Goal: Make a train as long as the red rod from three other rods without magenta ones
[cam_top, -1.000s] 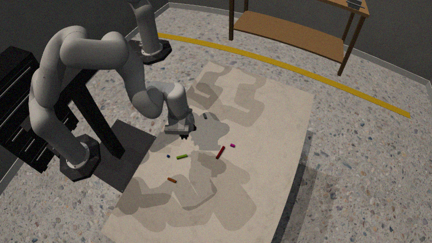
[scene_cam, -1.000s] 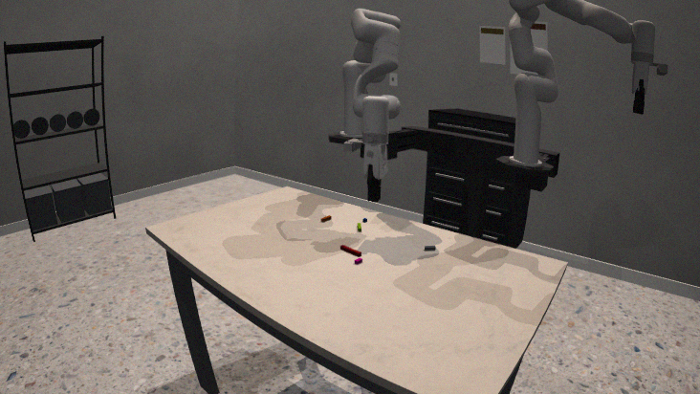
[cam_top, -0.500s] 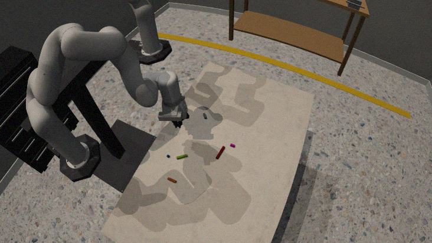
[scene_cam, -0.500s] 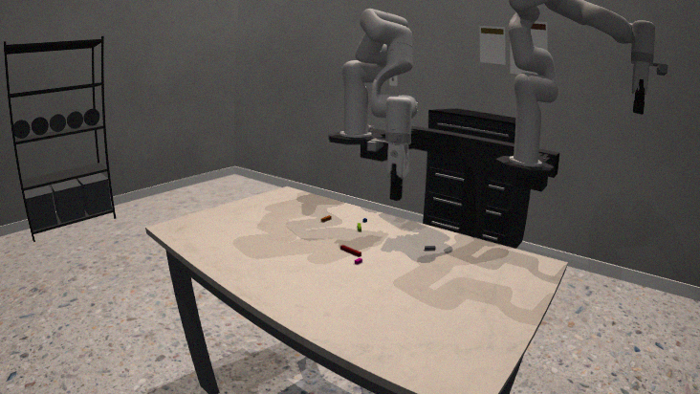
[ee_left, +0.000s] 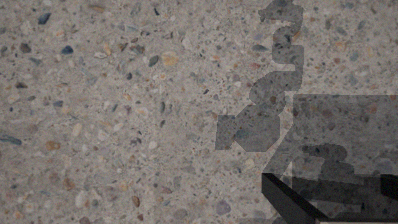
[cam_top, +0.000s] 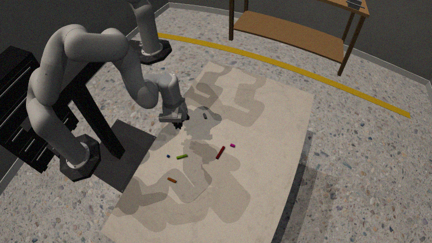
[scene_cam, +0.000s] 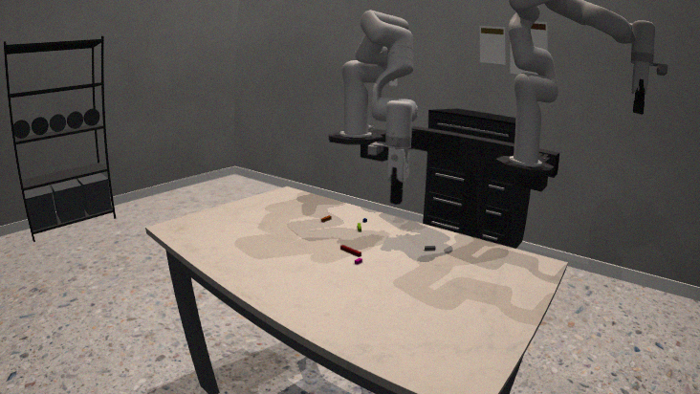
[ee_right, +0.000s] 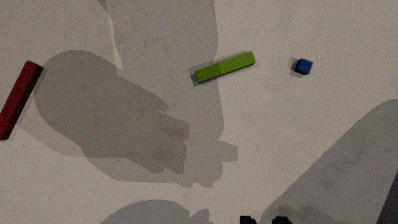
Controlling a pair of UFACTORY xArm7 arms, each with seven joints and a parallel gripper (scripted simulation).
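The lime rod lies 4 cm ahead of my right hand, 10 cm to the right of it and 11 cm below it. Also, from my right hand: red rod 20 cm ahead, 2 cm to the right, 11 cm below; grey rod 6 cm ahead, 15 cm to the left, 11 cm below; orange rod 5 cm ahead, 23 cm to the right, 11 cm below.
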